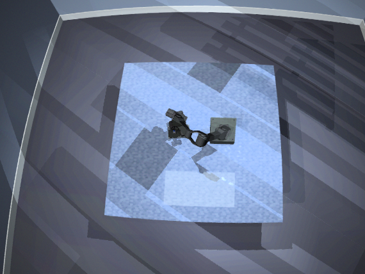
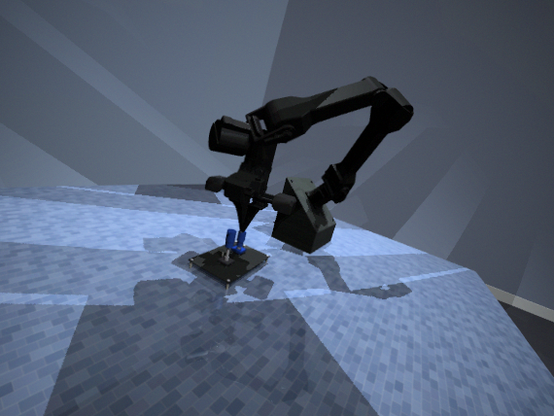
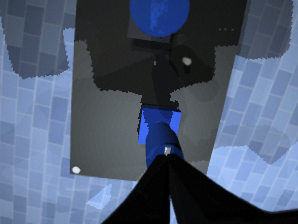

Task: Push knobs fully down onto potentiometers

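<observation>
The knob is 6 cm ahead of my gripper tip, 2 cm to the left of it and 1 cm above it.
</observation>
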